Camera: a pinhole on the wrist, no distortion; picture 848 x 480 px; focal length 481.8 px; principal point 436.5 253.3 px. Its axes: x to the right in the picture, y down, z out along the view. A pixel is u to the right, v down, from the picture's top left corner.
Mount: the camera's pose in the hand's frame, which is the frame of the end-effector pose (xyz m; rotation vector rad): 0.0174 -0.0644 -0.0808 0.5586 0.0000 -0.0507
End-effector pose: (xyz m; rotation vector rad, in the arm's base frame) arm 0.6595 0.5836 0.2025 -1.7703 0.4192 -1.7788
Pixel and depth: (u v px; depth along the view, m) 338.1 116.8 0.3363
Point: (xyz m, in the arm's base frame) 0.7492 0.8967 0.3571
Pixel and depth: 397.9 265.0 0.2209
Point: 0.7345 0.7421 0.3132
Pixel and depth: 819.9 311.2 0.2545
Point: 0.7840 0.6216 0.4957
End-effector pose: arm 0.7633 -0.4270 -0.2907 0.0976 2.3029 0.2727
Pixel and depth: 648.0 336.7 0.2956
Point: 0.8108 -0.5511 -0.5653
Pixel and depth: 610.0 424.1 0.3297
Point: 0.8628 -0.5048 -0.5927
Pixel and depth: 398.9 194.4 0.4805
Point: 1.0065 -0.7399 -0.5477
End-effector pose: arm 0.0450 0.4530 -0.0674 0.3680 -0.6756 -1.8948
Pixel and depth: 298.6 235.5 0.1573
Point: -0.0806 0.5395 -0.1203
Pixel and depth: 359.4 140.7 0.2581
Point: -0.1844 0.5856 -0.1359
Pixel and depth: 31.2 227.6 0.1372
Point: -0.0335 0.5947 -0.1296
